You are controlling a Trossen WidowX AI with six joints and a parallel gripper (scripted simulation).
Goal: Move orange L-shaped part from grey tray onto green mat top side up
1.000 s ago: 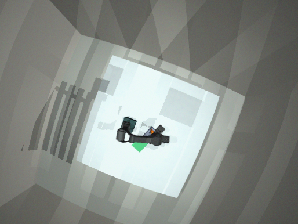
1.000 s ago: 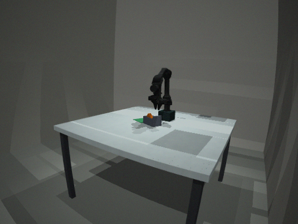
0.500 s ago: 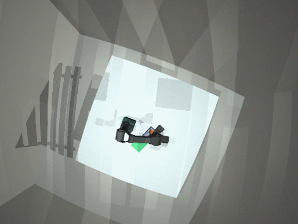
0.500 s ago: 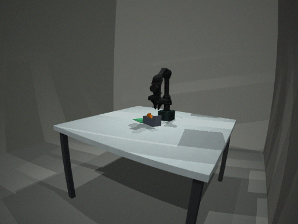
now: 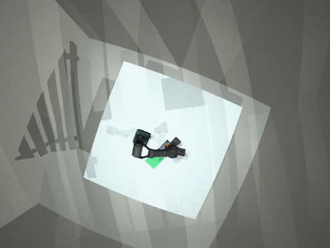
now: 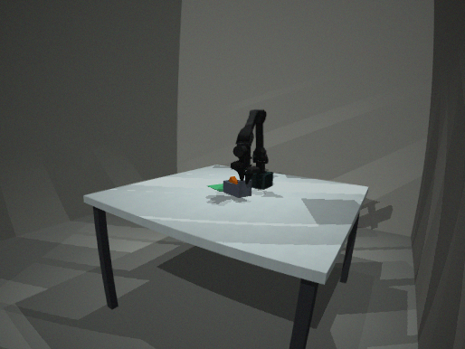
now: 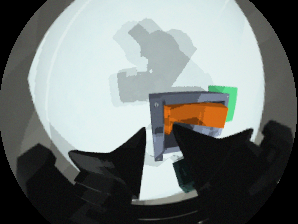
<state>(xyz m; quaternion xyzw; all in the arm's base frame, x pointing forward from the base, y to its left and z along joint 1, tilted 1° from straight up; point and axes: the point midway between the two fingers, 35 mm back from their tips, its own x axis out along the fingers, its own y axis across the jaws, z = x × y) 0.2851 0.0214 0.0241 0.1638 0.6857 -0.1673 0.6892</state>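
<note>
The orange L-shaped part is 4 cm to the right of my gripper tip, 3 cm below it and 2 cm behind it. Also, from my gripper tip: green mat: 20 cm to the right, 10 cm behind, 9 cm below.
</note>
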